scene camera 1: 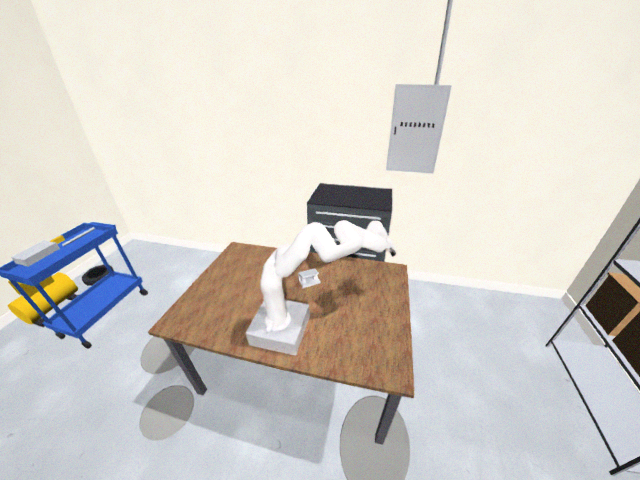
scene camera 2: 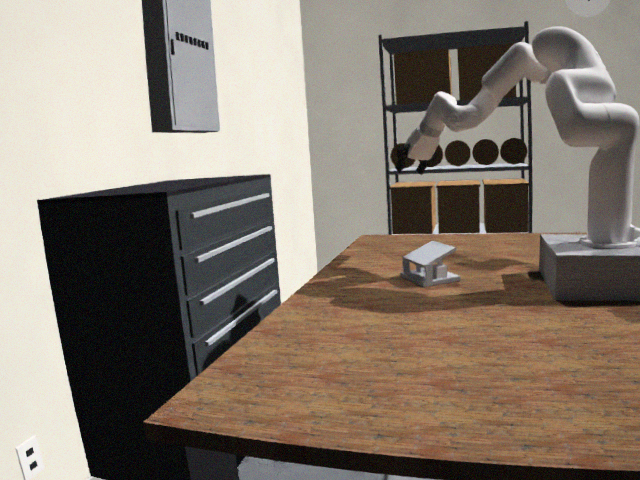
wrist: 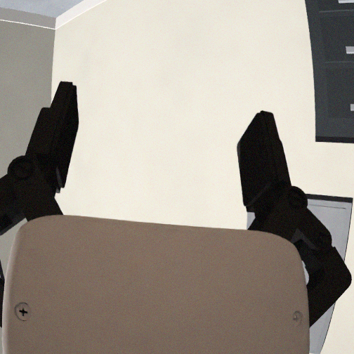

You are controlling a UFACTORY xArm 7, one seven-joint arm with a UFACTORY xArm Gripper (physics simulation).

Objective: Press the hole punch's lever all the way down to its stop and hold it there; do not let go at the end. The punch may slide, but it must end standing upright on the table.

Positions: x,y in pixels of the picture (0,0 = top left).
Scene:
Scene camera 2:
my gripper: 408,171
grey hole punch: 431,275

